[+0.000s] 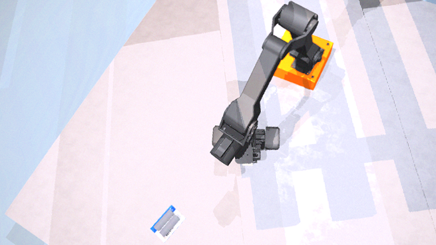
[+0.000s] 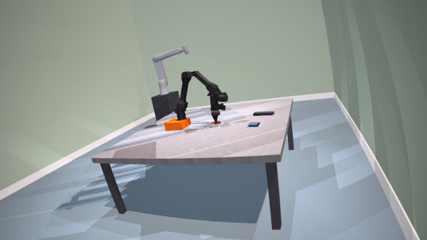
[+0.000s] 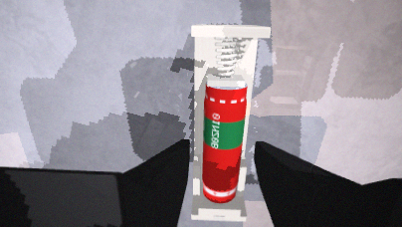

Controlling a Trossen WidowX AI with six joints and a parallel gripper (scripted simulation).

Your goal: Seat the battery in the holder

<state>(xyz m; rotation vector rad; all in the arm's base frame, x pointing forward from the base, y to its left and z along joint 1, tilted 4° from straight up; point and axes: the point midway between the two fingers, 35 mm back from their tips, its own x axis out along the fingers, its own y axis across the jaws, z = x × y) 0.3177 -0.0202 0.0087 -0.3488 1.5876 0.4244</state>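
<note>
Now: gripper tip 1 cm above the battery. Round my gripper tip: dark flat box 32 cm ahead, 19 cm to the left, 1 cm below.
</note>
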